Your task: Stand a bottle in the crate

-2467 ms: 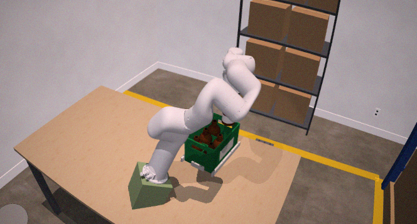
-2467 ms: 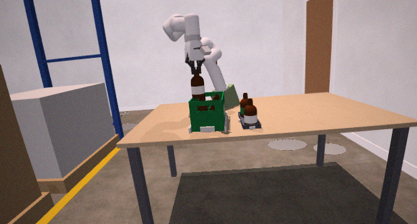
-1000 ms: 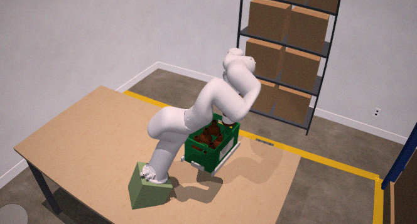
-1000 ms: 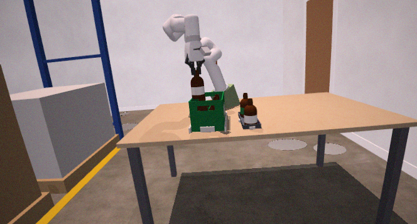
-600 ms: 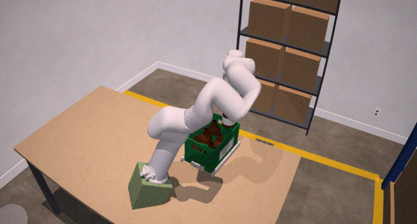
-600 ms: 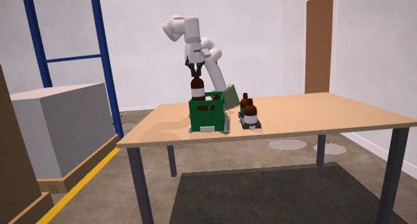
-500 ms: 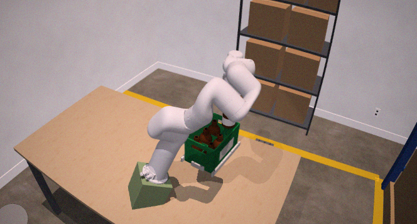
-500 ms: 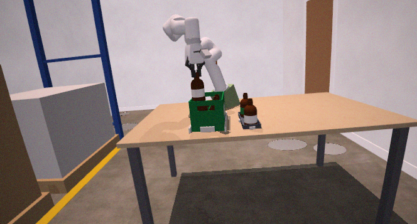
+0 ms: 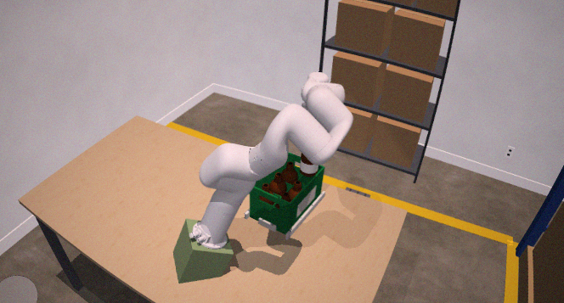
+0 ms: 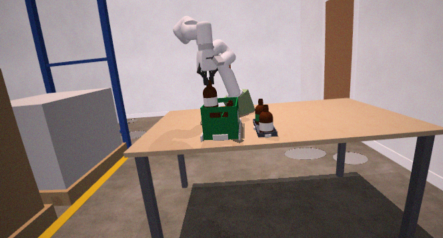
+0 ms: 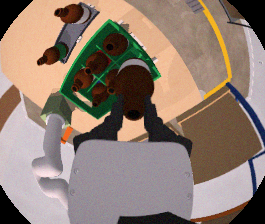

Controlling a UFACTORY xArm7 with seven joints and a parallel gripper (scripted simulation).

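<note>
Right now the green crate is 22 cm below my hand, 9 cm behind it and 4 cm to the left of it. Round my hand: dark tray 29 cm below, 27 cm to the left, 12 cm behind.
</note>
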